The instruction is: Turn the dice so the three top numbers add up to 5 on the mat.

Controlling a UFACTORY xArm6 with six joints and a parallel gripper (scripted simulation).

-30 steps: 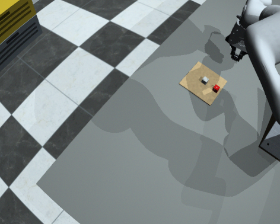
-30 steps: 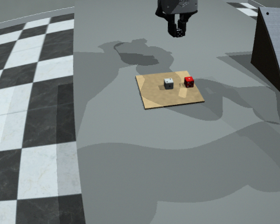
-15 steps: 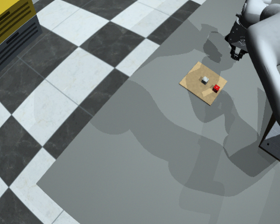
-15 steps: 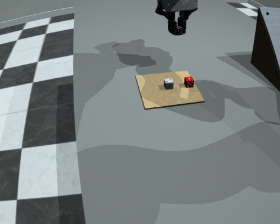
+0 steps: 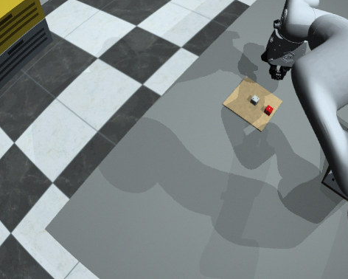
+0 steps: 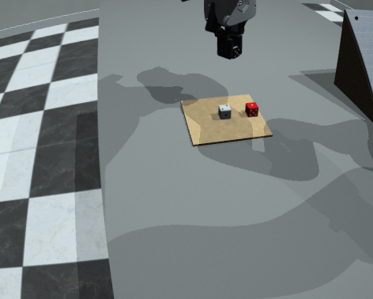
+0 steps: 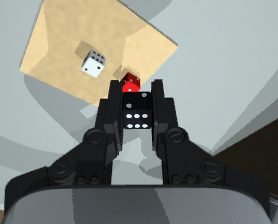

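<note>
The white die lies 110 mm below my hand, 60 mm to the left of it and 20 mm ahead of it. From my hand the other things lie so: red die: 110 mm below, 50 mm to the left, 30 mm behind; then tan mat: 120 mm below, 60 mm to the left, 20 mm ahead; then black die: 10 mm below.
</note>
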